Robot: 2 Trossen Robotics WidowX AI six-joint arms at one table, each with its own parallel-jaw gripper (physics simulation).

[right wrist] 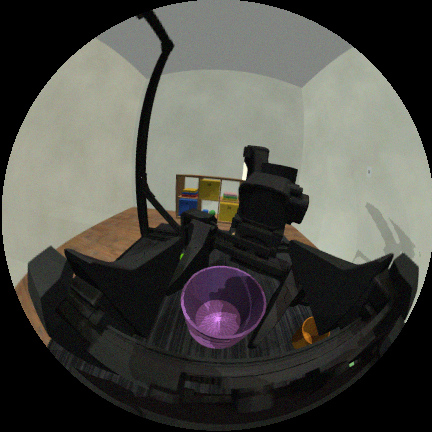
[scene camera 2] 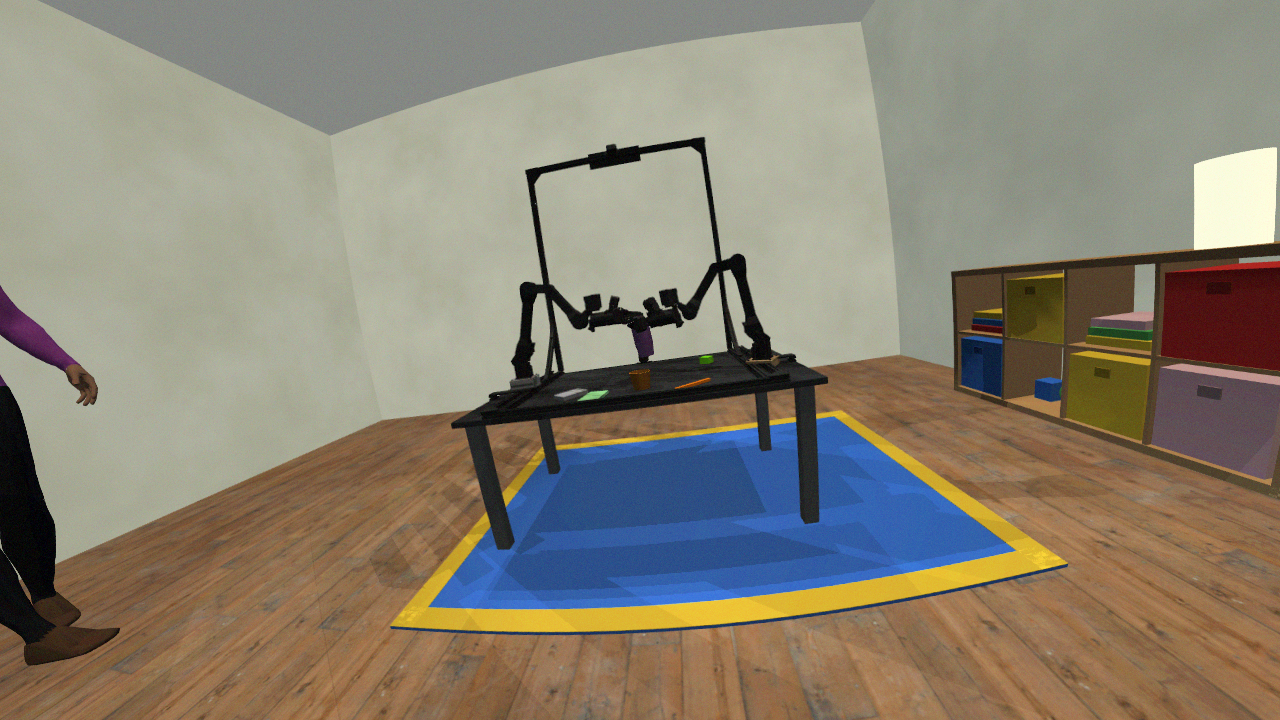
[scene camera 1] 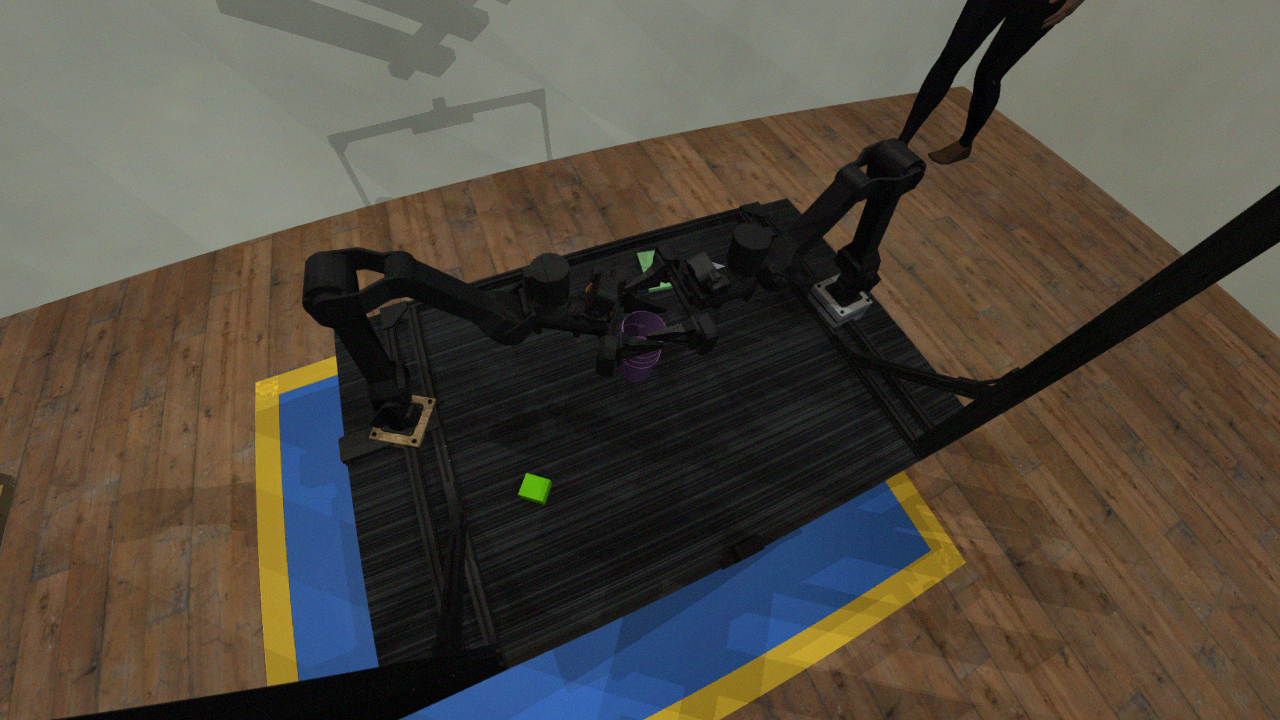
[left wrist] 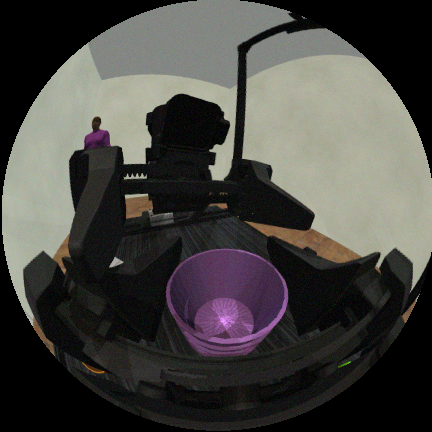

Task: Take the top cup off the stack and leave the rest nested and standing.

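Pixels of known places: left gripper, fingertip midpoint: [right wrist: 201,321] [scene camera 2: 632,324] [scene camera 1: 664,327] [left wrist: 224,241]; right gripper, fingertip midpoint: [right wrist: 237,244] [scene camera 2: 642,313] [scene camera 1: 634,312] [left wrist: 258,240]; left arm's base, origin of the base link: [scene camera 2: 762,358] [scene camera 1: 402,417]; right arm's base, origin of the base link: [scene camera 2: 524,377] [scene camera 1: 843,293].
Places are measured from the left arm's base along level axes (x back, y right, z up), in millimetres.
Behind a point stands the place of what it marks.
Note:
A stack of nested purple cups [scene camera 1: 639,355] [scene camera 2: 643,343] [left wrist: 226,299] {x -454, y -146, z 120 mm} [right wrist: 222,306] {x -413, y -144, z 124 mm} hangs in the air above the black table [scene camera 1: 709,457] {x -587, y -23, z -29 mm} [scene camera 2: 747,373] {x -19, y -125, z -29 mm}. My left gripper [scene camera 1: 635,347] [scene camera 2: 652,323] {x -467, y -154, z 187 mm} [left wrist: 224,241] {x -467, y -154, z 187 mm} is shut on the stack, one finger on each side of it. My right gripper [scene camera 1: 675,306] [scene camera 2: 622,319] {x -417, y -147, z 224 mm} [right wrist: 237,244] {x -417, y -147, z 224 mm} is open and straddles the stack's upper part from the opposite side, its fingers well clear of the cups. Several rims show one inside another in the left wrist view.
An orange cup [scene camera 2: 639,377] {x -311, y -364, z 17 mm} [right wrist: 305,332] {x -307, y -338, z -26 mm} stands on the table below the stack. A green cube [scene camera 1: 535,487] {x -282, y 87, z -1 mm} [scene camera 2: 706,359] {x -269, y 65, z -9 mm}, a green card [scene camera 1: 646,259] {x -408, y -497, z -19 mm} [scene camera 2: 593,395] {x -435, y -471, z -19 mm} and an orange pen [scene camera 2: 693,383] {x -144, y -297, z -20 mm} lie on the table. A person [scene camera 1: 947,79] [left wrist: 96,136] stands beyond it.

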